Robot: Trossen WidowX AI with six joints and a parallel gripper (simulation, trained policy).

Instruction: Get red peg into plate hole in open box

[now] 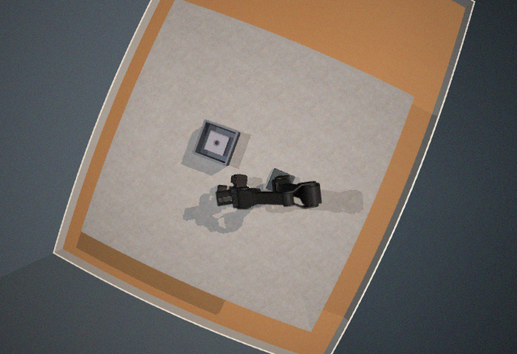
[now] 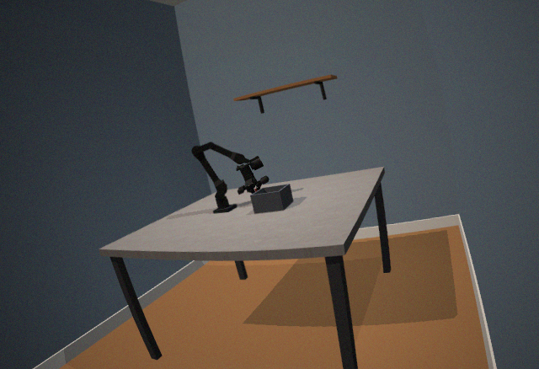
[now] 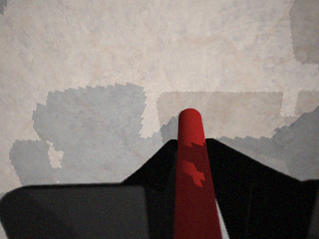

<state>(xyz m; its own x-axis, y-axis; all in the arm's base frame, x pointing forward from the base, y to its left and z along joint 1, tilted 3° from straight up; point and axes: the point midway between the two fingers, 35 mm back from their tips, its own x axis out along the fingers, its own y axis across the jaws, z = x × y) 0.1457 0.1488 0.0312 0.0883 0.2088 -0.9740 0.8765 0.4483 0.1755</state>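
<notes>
Right now the pale plate is 20 cm ahead of my gripper tip, 14 cm to the right of it and 2 cm above it. The rest, counted from my gripper tip: grey box: 20 cm ahead, 14 cm to the right, 1 cm above; red peg: 1 cm to the right, 2 cm above.
</notes>
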